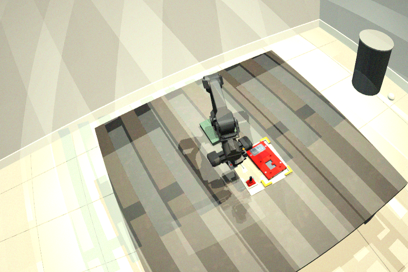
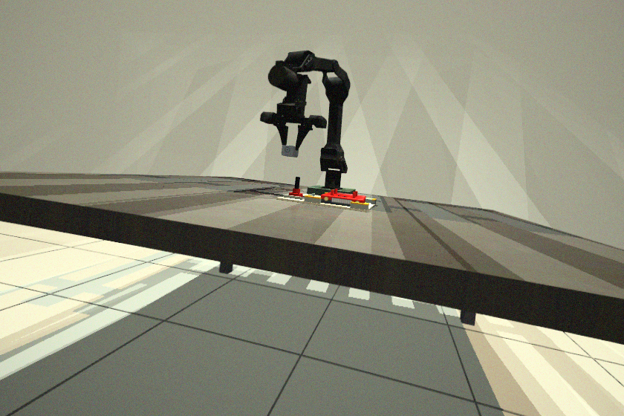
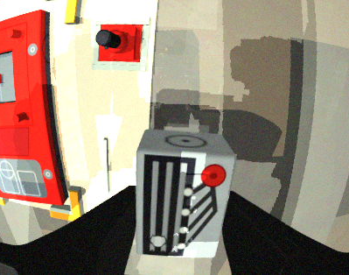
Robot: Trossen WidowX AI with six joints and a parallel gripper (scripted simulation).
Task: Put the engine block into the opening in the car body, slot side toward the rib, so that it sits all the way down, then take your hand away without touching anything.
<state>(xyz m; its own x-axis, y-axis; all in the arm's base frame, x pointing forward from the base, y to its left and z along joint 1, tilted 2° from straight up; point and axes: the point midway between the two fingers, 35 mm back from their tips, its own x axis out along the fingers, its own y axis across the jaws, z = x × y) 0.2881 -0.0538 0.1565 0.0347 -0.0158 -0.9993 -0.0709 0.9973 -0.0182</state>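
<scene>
Right now my gripper tip is 100 mm above the black upright peg, 60 mm to the right of it and 60 mm short of it. Round my gripper tip: grey engine block (10 mm below).
</scene>
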